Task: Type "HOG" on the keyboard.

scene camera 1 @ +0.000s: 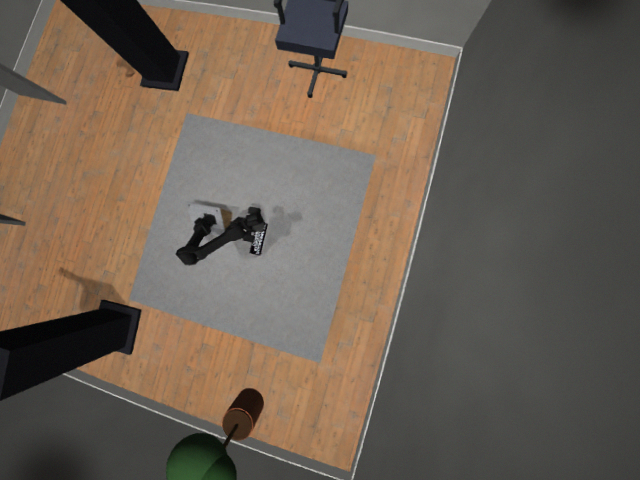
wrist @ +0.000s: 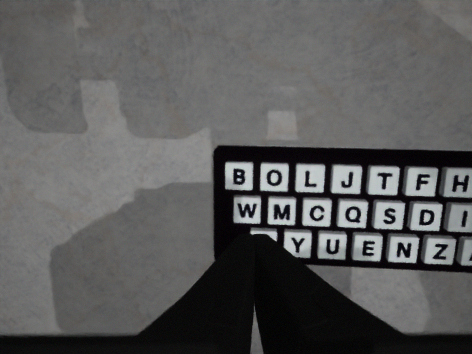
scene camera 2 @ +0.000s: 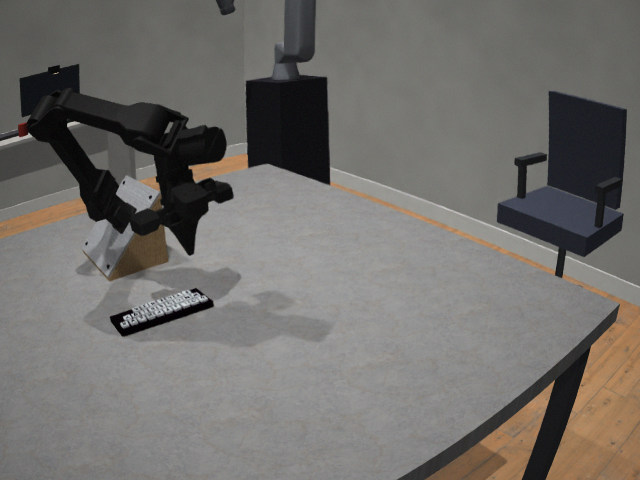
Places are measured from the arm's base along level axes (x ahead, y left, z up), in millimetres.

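Pixels of known places: gripper, fingertip midpoint: (wrist: 252,247) (scene camera 2: 190,254); arm's base, origin of the base link: (scene camera 1: 210,218) (scene camera 2: 124,218).
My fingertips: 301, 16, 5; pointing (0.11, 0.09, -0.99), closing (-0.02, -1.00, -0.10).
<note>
For each thing: its top centre in the pictures, then the offset to it from my fingertips, as dx, dy, dz. Level surfaces: height alone.
- black keyboard, middle of its top: (wrist: 398,216) (scene camera 2: 159,306) (scene camera 1: 258,238) -19, -74, -85
- O key, middle of its top: (wrist: 274,177) +2, -8, -85
- H key, middle of its top: (wrist: 460,183) +0, -102, -85
- grey table, its level: dz -103
A black keyboard (scene camera 1: 252,251) (scene camera 2: 161,311) (wrist: 325,155) with white letter keys lies flat on the grey table. In the wrist view, the O key (wrist: 274,177) is second from the left in the top row, and the H key (wrist: 459,183) is at the right edge, partly cut off. The G key does not show in the wrist view. My gripper (scene camera 2: 191,253) (wrist: 252,247) is shut and empty, pointing down, above the table and apart from the keyboard. Its fingertips overlap the keyboard's left end in the wrist view and mostly hide the key left of Y.
The arm's wedge-shaped mount (scene camera 1: 196,209) (scene camera 2: 142,254) stands behind the keyboard on the grey table (scene camera 1: 289,304) (scene camera 2: 361,335). An office chair (scene camera 1: 310,36) (scene camera 2: 560,211) and a black pedestal (scene camera 2: 287,129) stand beyond the table. A potted plant (scene camera 1: 201,459) also stands off the table.
</note>
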